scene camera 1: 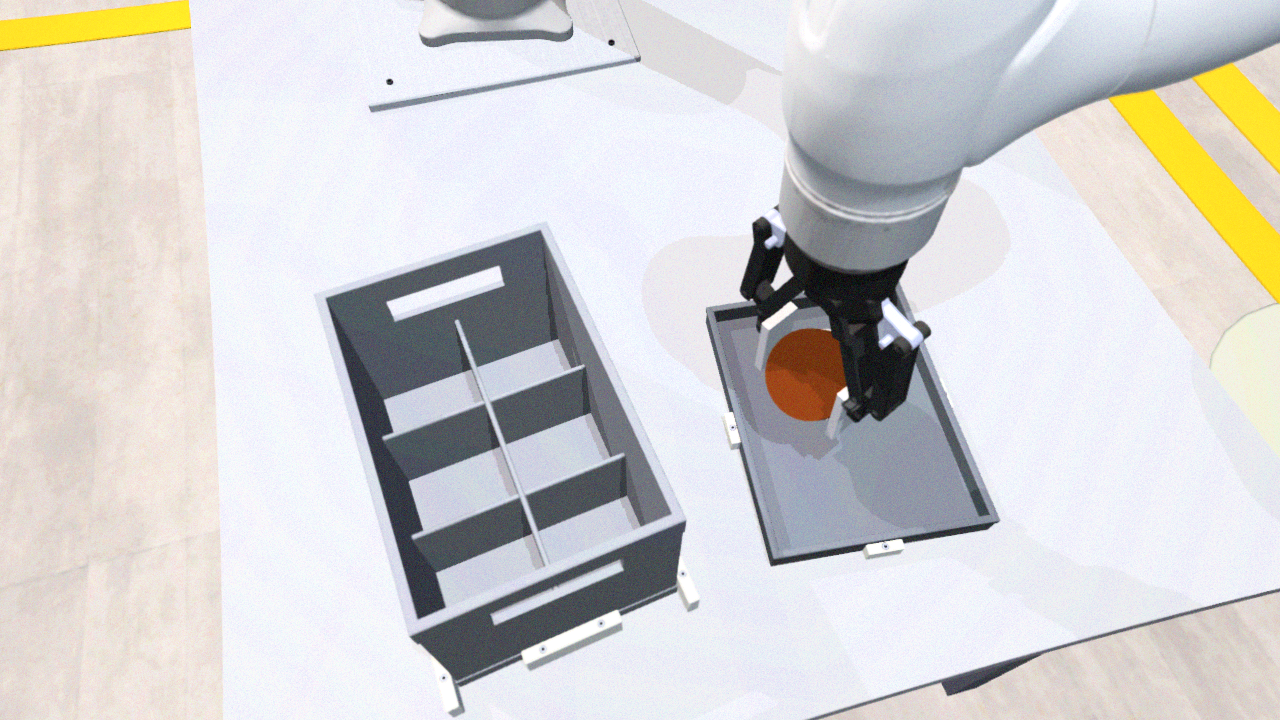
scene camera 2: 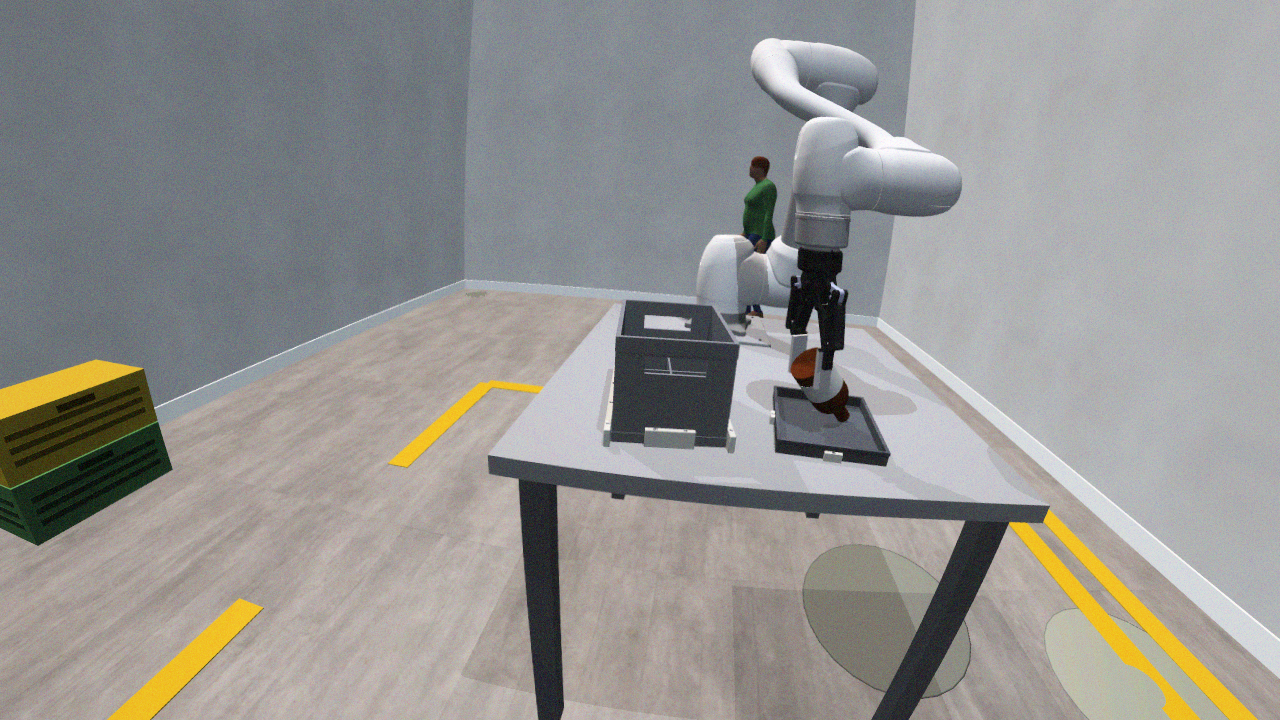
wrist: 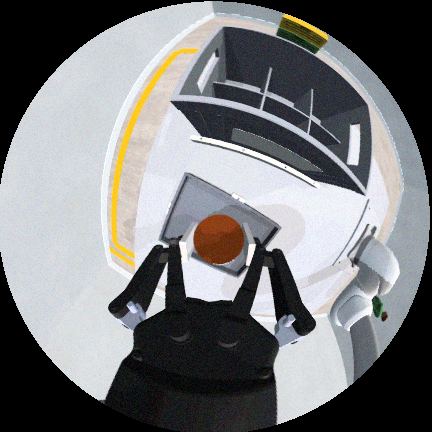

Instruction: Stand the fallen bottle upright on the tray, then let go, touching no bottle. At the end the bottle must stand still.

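Where they show: gripper, between the fingertips: (scene camera 1: 805,390) (scene camera 2: 807,379) (wrist: 219,230); arm's base, origin of its link: (wrist: 360,246).
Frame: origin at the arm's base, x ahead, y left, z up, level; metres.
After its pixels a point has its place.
Note:
The brown bottle with a white label (scene camera 1: 799,376) @(x 0.632, y 0.247, z 0.109 m) (scene camera 2: 825,388) @(x 0.653, y 0.288, z 0.078 m) (wrist: 218,240) @(x 0.632, y 0.255, z 0.116 m) hangs tilted and upside down. Its round base faces up, towards the wrist camera, and its neck points down at the tray in the scene camera 2 view. My gripper (scene camera 1: 797,398) @(x 0.632, y 0.256, z 0.082 m) (scene camera 2: 813,360) @(x 0.632, y 0.256, z 0.082 m) (wrist: 219,230) @(x 0.632, y 0.256, z 0.082 m) points down and is shut on the bottle, with one pale finger pad on each side near the base end. The dark grey tray (scene camera 1: 895,483) @(x 0.684, y 0.341, z -0.008 m) (scene camera 2: 859,441) @(x 0.659, y 0.368, z -0.008 m) (wrist: 202,200) @(x 0.683, y 0.257, z -0.008 m) lies flat below. Whether the neck touches the tray cannot be told. No other bottle shows.
A tall grey crate with dividers (scene camera 1: 648,557) @(x 0.768, y 0.113, z 0.111 m) (scene camera 2: 671,407) @(x 0.788, y 0.048, z 0.053 m) (wrist: 215,119) @(x 0.721, y 0.125, z 0.119 m) stands beside the tray. White brackets sit at the edges of the crate and tray. The robot's base (scene camera 1: 496,19) @(x 0.079, y 0.002, z 0.024 m) stands at the table's back. A person in green (scene camera 2: 759,210) stands behind the table.

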